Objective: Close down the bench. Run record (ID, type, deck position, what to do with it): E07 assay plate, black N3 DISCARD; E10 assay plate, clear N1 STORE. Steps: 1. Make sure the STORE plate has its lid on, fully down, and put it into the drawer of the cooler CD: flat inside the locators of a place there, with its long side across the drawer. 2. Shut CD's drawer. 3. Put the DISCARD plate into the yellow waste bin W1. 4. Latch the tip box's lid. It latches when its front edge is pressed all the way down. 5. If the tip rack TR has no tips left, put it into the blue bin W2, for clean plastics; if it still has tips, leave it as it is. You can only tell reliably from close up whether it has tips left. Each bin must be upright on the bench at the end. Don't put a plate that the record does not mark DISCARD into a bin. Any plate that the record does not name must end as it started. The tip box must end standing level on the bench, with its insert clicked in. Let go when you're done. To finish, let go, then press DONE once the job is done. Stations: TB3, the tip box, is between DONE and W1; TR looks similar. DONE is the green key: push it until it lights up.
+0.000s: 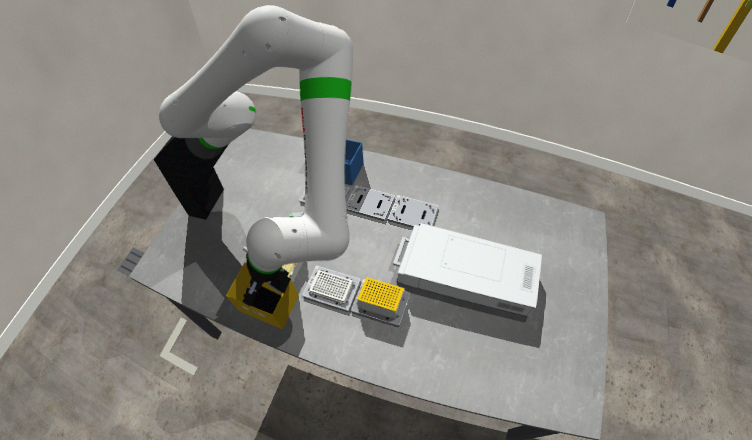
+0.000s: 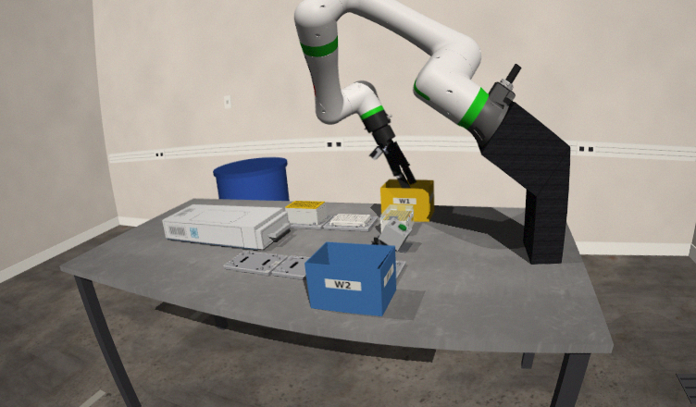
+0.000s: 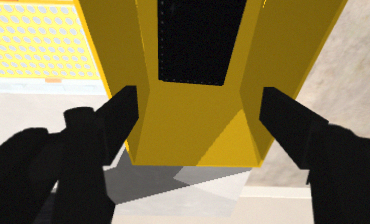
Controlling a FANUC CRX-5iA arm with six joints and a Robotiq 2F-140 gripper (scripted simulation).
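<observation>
My gripper is now 37 cm short of the yellow tip rack TR, 8 cm above it and 5 cm to the right of it. The rest, counted from my hand: clear tip box lid (15 cm to the left, 7 cm below, 4 cm ahead); black assay plate (12 cm below); yellow bin W1 (9 cm below).
</observation>
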